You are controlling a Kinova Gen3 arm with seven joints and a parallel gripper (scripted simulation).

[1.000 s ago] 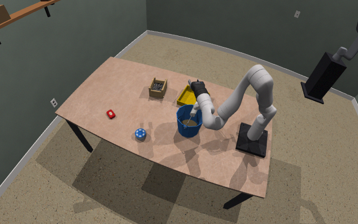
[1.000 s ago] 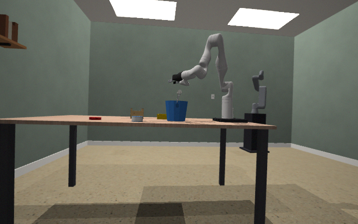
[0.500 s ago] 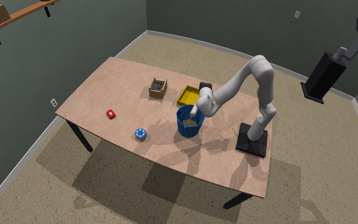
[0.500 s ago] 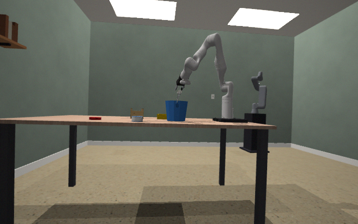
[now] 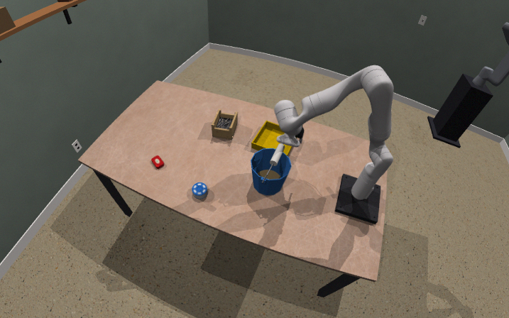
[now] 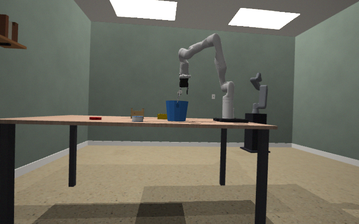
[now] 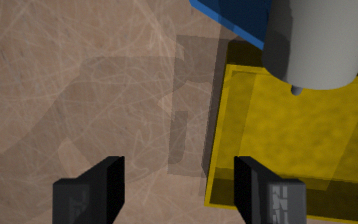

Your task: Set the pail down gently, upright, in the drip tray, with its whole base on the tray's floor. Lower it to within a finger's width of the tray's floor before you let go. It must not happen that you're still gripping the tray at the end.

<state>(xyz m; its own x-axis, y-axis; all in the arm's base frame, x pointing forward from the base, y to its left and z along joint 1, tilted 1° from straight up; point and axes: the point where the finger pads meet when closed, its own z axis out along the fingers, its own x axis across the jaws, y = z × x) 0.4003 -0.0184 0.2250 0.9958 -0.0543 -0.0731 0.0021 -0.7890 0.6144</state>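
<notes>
Right now my hand is 110 mm above the blue pail, 100 mm to the right of it and 70 mm short of it. Also, from my hand: white round tin 360 mm ahead, 270 mm to the left, 230 mm below; red flat item 660 mm ahead, 230 mm below, 180 mm to the left; yellow drip tray 230 mm below, 180 mm to the right, 110 mm ahead.
</notes>
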